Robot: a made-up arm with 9 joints.
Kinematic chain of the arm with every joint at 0, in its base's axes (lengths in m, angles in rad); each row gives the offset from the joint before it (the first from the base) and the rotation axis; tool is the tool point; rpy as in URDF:
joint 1: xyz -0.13 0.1 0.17 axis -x
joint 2: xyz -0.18 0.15 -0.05 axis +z
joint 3: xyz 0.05 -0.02 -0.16 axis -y
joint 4: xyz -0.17 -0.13 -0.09 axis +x
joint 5: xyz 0 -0.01 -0.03 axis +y
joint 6: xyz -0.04 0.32 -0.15 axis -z
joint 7: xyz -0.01 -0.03 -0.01 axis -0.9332 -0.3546 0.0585
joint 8: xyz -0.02 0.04 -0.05 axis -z
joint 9: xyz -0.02 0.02 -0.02 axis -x
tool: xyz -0.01 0.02 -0.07 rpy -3.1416 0 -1.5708
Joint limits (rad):
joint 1: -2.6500..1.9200
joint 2: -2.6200..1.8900
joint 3: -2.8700..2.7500
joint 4: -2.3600..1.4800
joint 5: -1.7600..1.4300
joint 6: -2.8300..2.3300
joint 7: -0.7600..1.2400
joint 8: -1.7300..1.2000
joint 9: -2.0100..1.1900
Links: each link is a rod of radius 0.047 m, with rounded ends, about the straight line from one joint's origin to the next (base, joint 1, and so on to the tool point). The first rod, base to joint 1, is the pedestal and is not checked.
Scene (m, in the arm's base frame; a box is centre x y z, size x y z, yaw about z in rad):
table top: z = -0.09
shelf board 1: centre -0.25 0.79 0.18 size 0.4 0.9 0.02 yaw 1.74
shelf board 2: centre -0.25 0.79 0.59 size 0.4 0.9 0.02 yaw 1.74
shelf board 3: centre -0.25 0.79 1 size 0.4 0.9 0.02 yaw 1.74
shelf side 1: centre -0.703 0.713 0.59 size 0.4 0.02 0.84 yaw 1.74
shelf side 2: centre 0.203 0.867 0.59 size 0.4 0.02 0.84 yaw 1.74
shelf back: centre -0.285 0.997 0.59 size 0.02 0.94 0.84 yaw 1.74
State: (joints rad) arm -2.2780 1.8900 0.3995 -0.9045 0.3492 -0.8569 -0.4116 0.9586 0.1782
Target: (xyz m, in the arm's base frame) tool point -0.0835 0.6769 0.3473
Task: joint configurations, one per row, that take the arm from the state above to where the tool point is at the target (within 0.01 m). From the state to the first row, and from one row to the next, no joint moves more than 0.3 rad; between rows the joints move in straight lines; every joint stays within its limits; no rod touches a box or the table.
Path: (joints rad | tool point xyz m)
1: -2.4020 1.8900 0.3502 -0.8830 0.3461 -1.0764 -0.5277 0.9184 0.2998 | -0.1526 0.6070 0.7661
2: -2.5260 1.8900 0.3009 -0.8615 0.3430 -1.2960 -0.6439 0.8783 0.4213 | -0.1385 0.5296 0.7657
3: -2.6500 1.8900 0.2516 -0.8400 0.3400 -1.5155 -0.7600 0.8381 0.5429 | -0.1257 0.4441 0.7620
4: -2.6500 1.8900 0.0060 -0.8099 0.2970 -1.6375 -0.7600 0.8682 0.6604 | -0.0866 0.4724 0.6495
5: -2.6500 1.8900 -0.2395 -0.7798 0.2540 -1.7594 -0.7600 0.8983 0.7779 | -0.0591 0.4738 0.5395
6: -2.6500 1.8900 -0.4851 -0.7496 0.2111 -1.8813 -0.7600 0.9285 0.8954 | -0.0434 0.4535 0.4376
7: -2.6500 1.8900 -0.7306 -0.7195 0.1681 -2.0033 -0.7600 0.9586 1.0130 | -0.0391 0.4169 0.3473
8: -2.5679 1.8900 -0.6044 -0.7659 0.2564 -1.7671 -0.7005 0.9431 0.8331 | -0.0335 0.4753 0.3320
9: -2.4858 1.8900 -0.4782 -0.8124 0.3448 -1.5310 -0.6410 0.9275 0.6532 | -0.0411 0.5409 0.3247
10: -2.4037 1.8900 -0.3520 -0.8589 0.4331 -1.2949 -0.5815 0.9120 0.4733 | -0.0590 0.6097 0.3293
11: -2.3216 1.8900 -0.2258 -0.9053 0.5214 -1.0587 -0.5220 0.8965 0.2935 | -0.0835 0.6769 0.3473

